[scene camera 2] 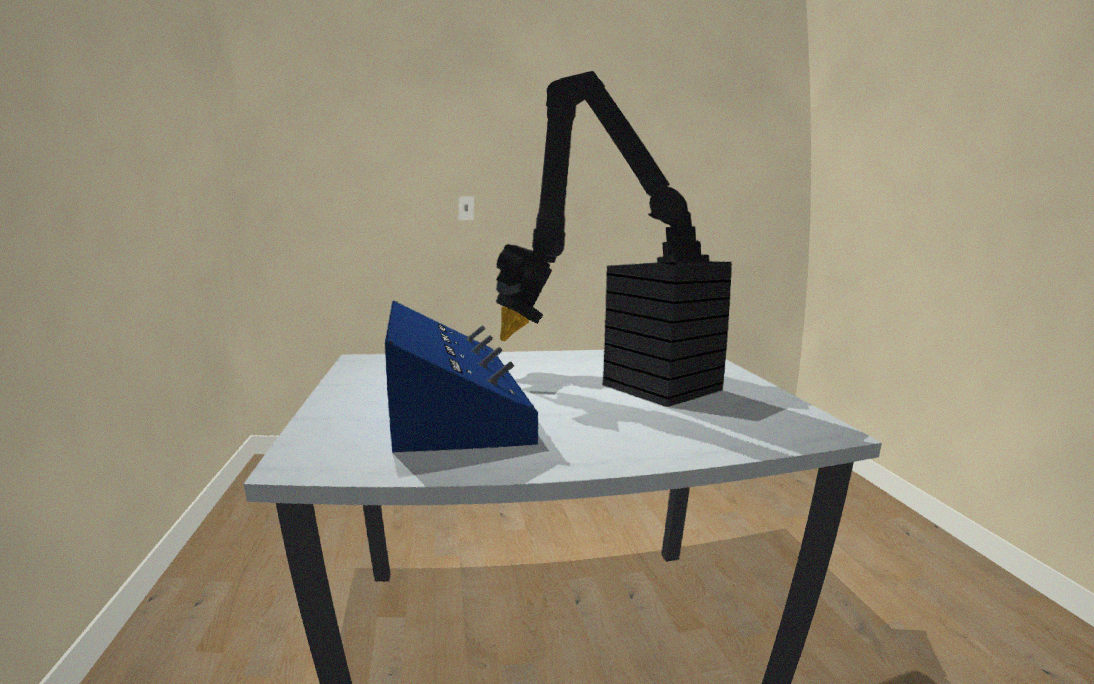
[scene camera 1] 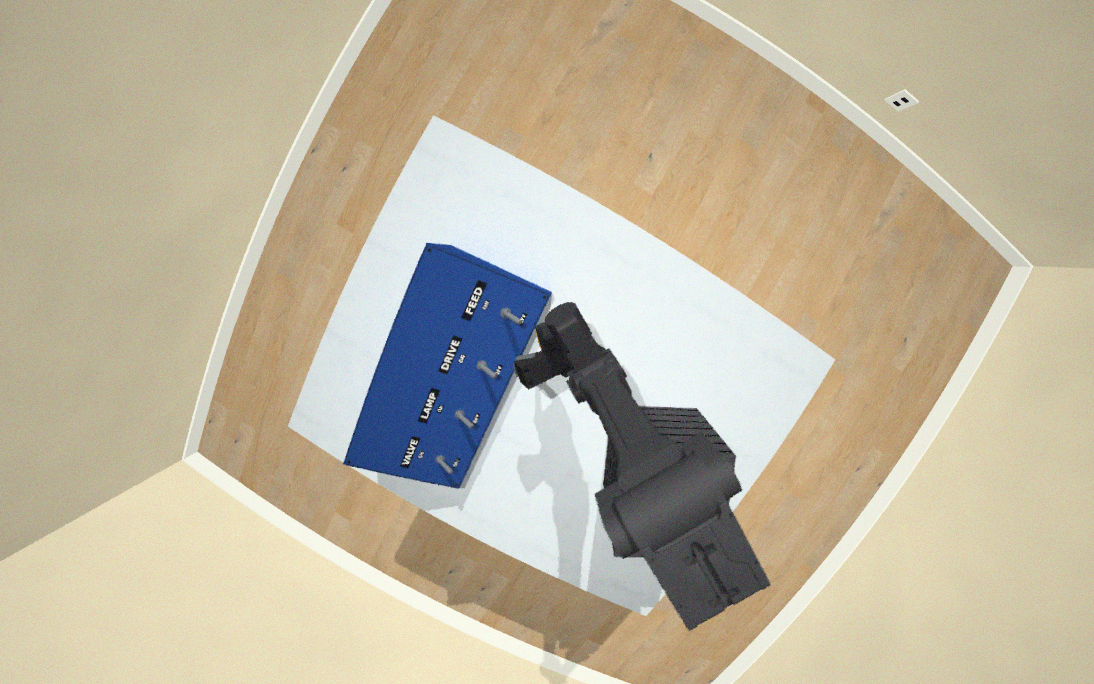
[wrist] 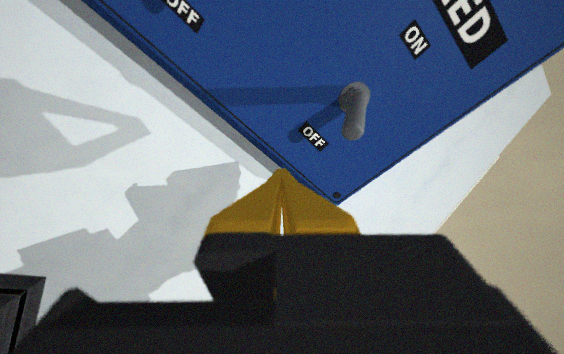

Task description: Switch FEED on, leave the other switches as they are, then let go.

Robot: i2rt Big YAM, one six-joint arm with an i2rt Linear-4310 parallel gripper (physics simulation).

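Places are measured from the arm's base along level axes (x right, y ahead, z up), in metres.
Pixels of known places: gripper, fingertip midpoint: [scene camera 2: 502, 340] [scene camera 1: 539, 332] [wrist: 281, 176]; arm's base, origin of the base link: [scene camera 2: 682, 262].
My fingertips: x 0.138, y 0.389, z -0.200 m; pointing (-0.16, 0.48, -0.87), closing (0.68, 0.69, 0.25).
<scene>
Ahead of a thing's pixels: the offset from my fingertips to its middle. Level surfaces: height alone.
The blue sloped switch box @(dz -0.029, dx -0.185, dy +0.136 m) [scene camera 1: 395, 346] [scene camera 2: 459, 415] [wrist: 270, 60] stands on the table. The FEED switch @(dz +0.020, dx +0.001, dy +0.060 m) [scene camera 1: 511, 315] [scene camera 2: 476, 332] [wrist: 354, 117] leans toward its OFF label. The DRIVE switch @(dz +0.020, dx -0.118, dy +0.051 m) [scene camera 1: 486, 368], the LAMP switch @(dz +0.020, dx -0.238, dy +0.041 m) [scene camera 1: 463, 417] and the VALVE switch @(dz +0.020, dx -0.357, dy +0.031 m) [scene camera 1: 444, 463] also lean to their OFF sides. My gripper [scene camera 2: 504, 338] [wrist: 281, 176] is shut and empty, its yellow fingertips together. It points down, off the low OFF-side edge of the box and apart from the FEED lever. In scene camera 1 the arm's wrist hides the fingertips.
The white table @(dz -0.095 m) [scene camera 1: 685, 322] [scene camera 2: 322, 419] bears the box and the black ribbed pedestal [scene camera 2: 668, 330] of the arm. The arm [scene camera 1: 621, 411] [scene camera 2: 555, 161] reaches over the table from the pedestal. The DRIVE lever stands beside FEED along the same row.
</scene>
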